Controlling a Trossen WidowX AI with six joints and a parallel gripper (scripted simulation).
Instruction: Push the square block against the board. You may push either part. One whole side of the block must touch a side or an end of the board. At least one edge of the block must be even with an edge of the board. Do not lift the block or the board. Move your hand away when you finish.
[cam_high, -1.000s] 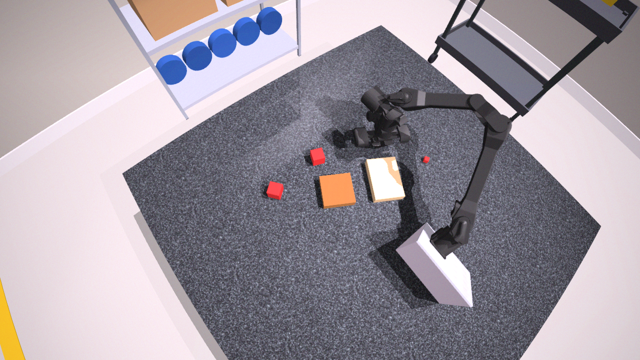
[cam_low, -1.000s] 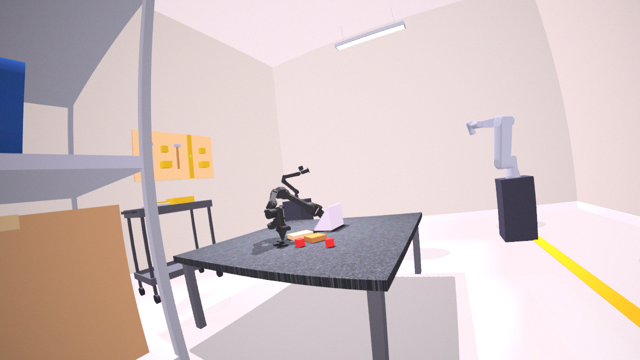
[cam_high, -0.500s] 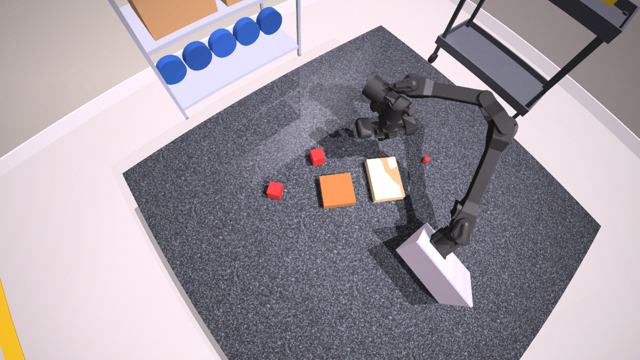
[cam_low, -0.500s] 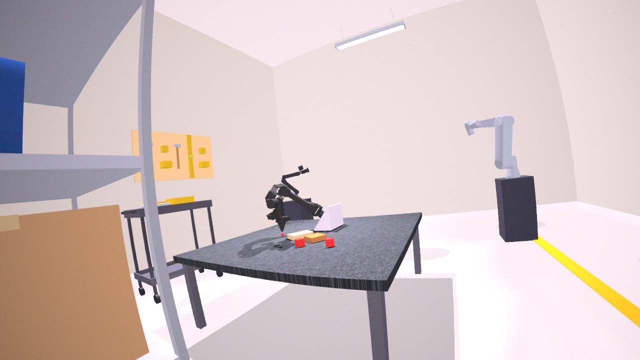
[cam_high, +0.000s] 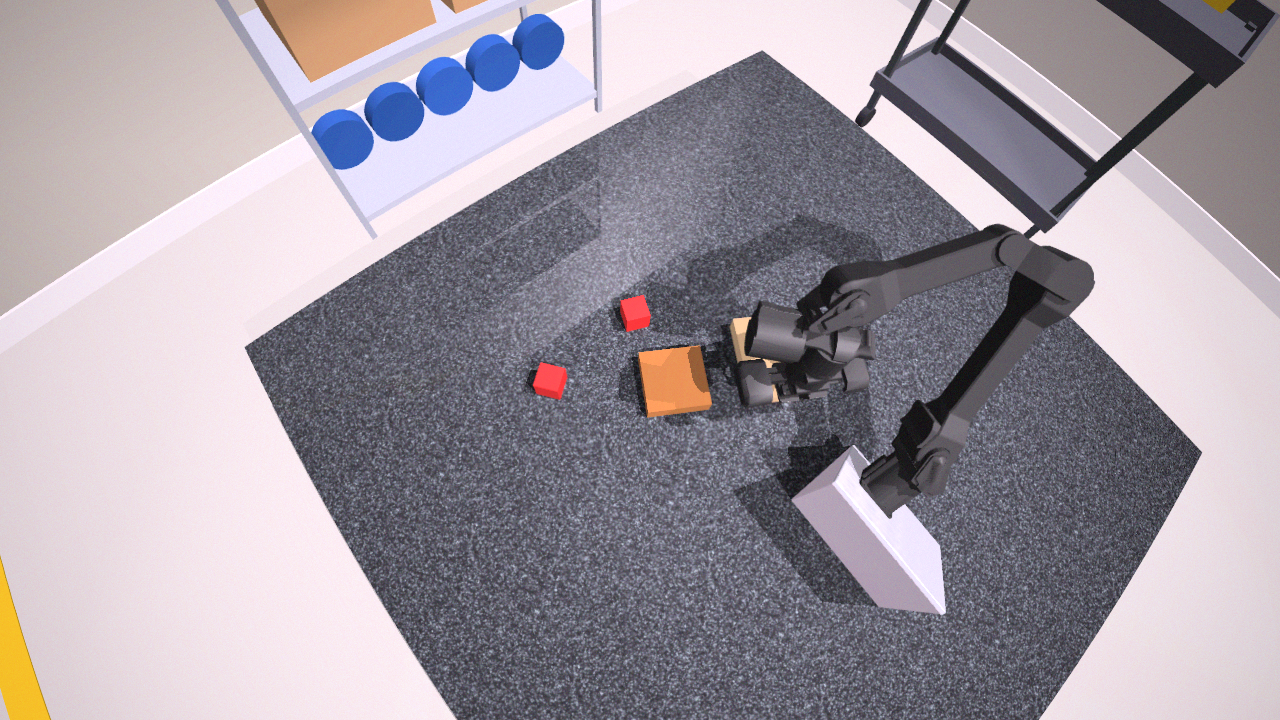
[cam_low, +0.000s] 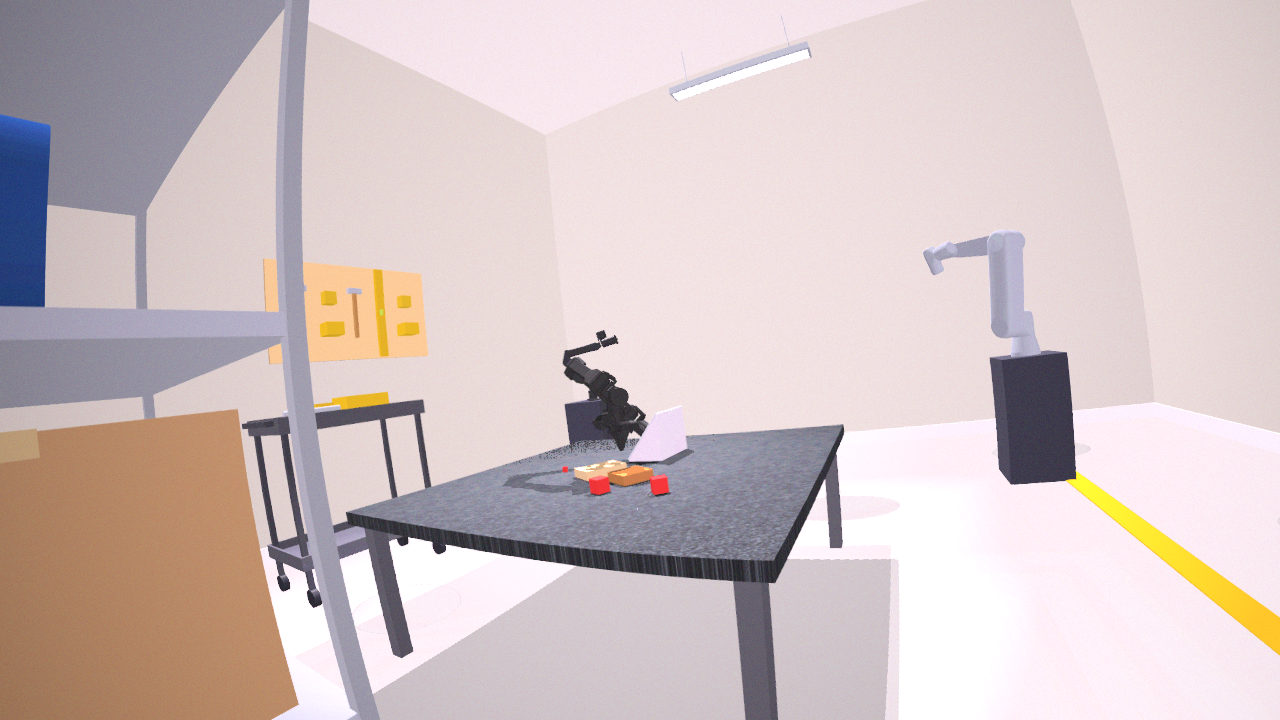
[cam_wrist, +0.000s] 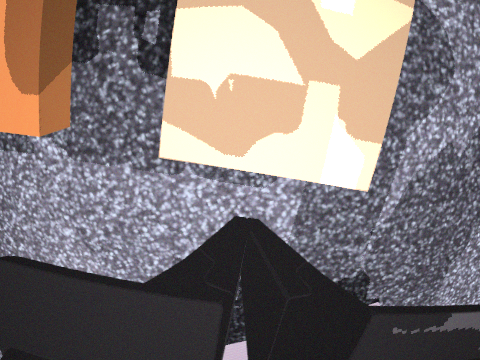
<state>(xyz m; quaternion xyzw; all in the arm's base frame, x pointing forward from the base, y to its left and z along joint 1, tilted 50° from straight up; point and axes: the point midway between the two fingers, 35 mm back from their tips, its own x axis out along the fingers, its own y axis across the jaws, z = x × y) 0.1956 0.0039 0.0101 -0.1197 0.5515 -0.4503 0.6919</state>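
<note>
My gripper tip is 7 cm short of the tan board, 5 cm to the left of it and 5 cm above it. Also, from my gripper tip: orange square block: 13 cm ahead, 10 cm to the left, 5 cm below; tiny red cube: 3 cm ahead, 23 cm to the right, 6 cm below.
</note>
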